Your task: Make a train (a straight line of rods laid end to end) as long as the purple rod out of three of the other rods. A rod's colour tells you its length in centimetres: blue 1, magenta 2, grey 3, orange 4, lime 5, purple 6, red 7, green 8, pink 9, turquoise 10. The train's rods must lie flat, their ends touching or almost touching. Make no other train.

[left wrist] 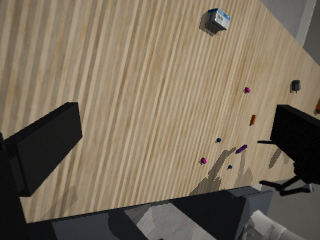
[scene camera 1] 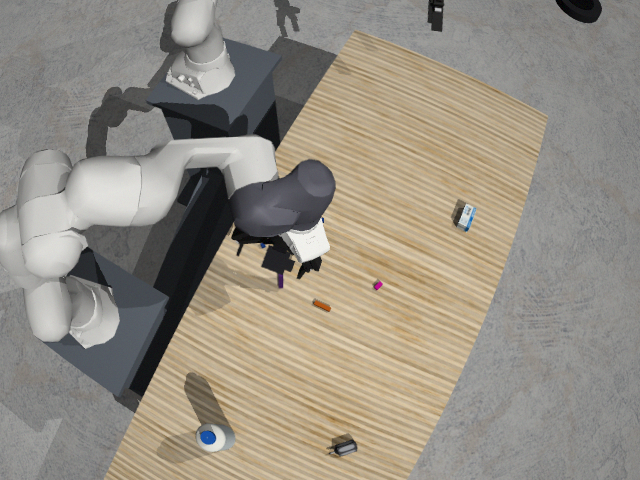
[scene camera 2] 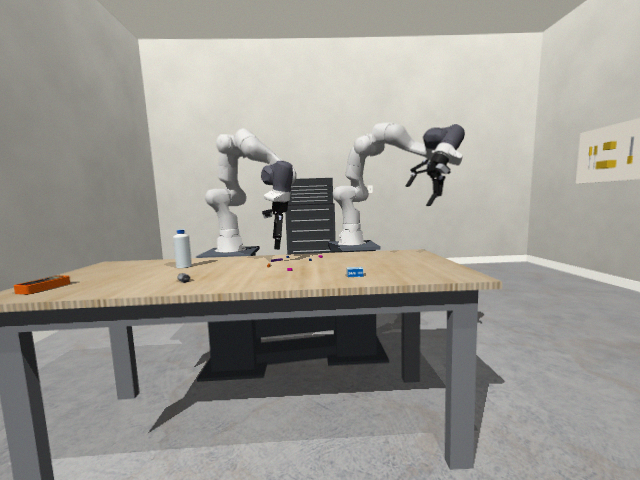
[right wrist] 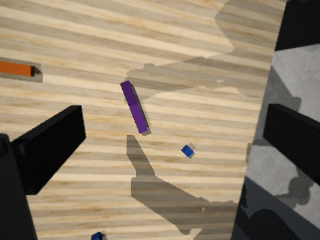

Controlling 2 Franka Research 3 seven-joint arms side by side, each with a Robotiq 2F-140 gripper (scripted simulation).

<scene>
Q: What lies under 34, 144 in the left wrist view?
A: My left gripper.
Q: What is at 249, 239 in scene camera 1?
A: My right gripper.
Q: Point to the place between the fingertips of my left gripper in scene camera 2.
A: At 418, 196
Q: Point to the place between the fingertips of my right gripper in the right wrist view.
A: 173, 121
</scene>
